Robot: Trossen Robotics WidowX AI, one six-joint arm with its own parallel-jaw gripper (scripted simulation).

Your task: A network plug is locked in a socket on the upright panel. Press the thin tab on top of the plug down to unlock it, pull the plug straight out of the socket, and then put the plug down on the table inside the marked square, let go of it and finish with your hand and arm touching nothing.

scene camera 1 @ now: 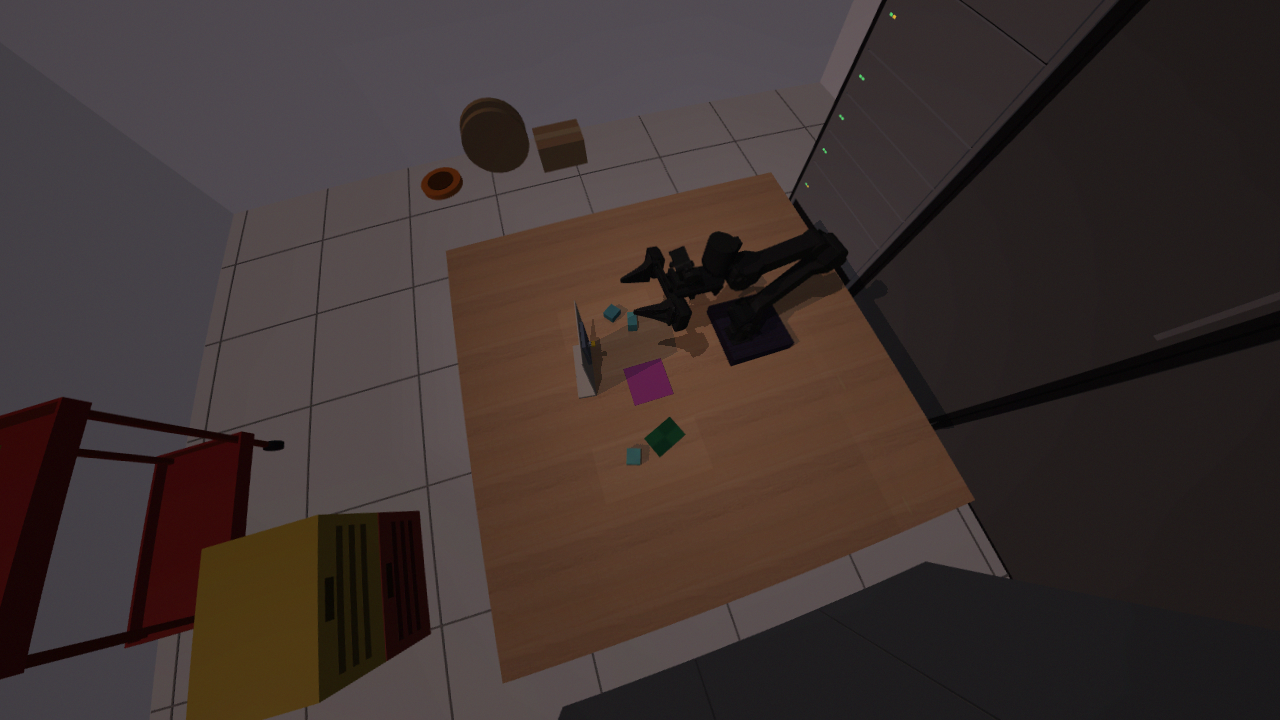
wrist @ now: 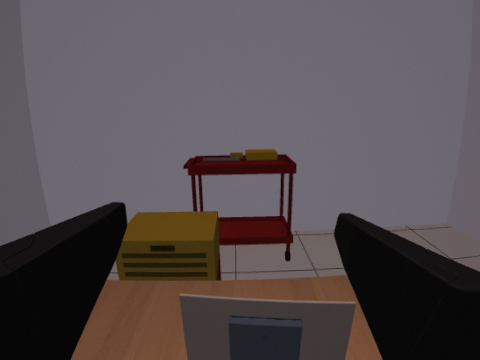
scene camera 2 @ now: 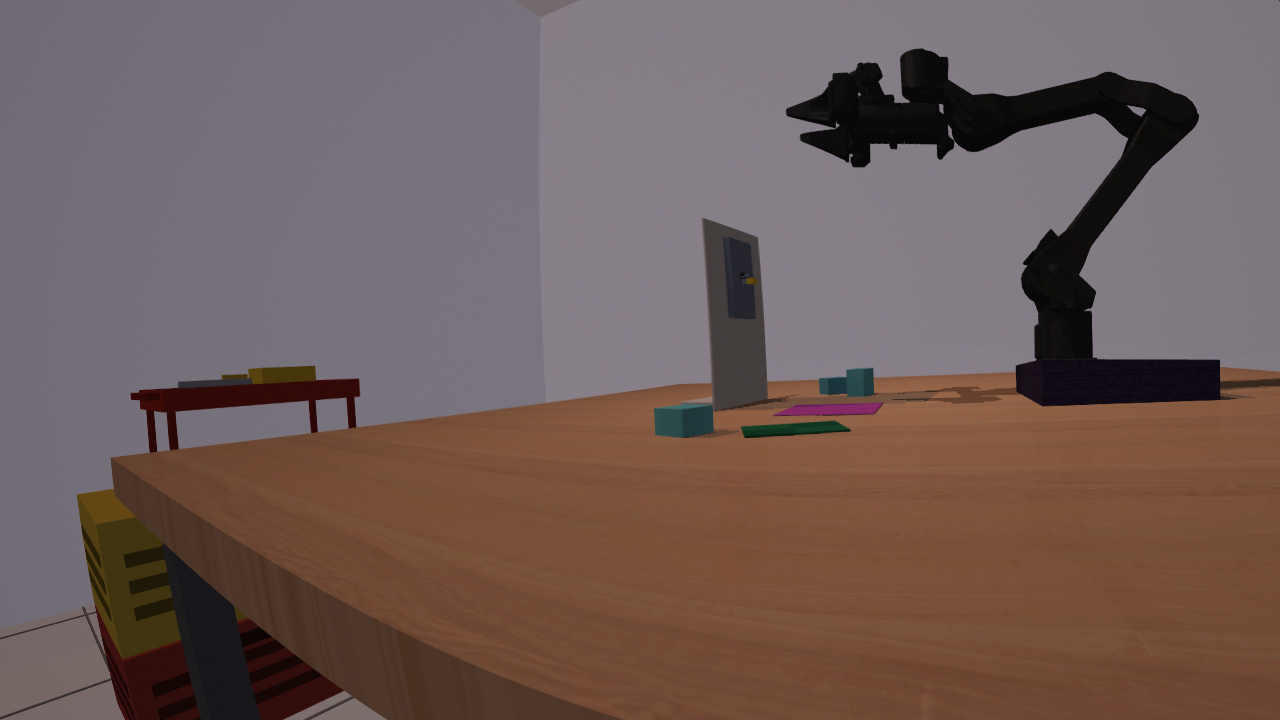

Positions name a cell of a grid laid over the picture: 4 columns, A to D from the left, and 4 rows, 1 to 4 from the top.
My gripper (scene camera 2: C1) is open, with nothing in its grasp. Further things: a grey upright panel (scene camera 2: C2) and a magenta marked square (scene camera 1: C3).
My gripper also shows in scene camera 1 (scene camera 1: B2) and in the wrist view (wrist: B3). The grey upright panel shows as well in scene camera 1 (scene camera 1: B3) and in the wrist view (wrist: B4). The magenta marked square shows as well in scene camera 2 (scene camera 2: C3).
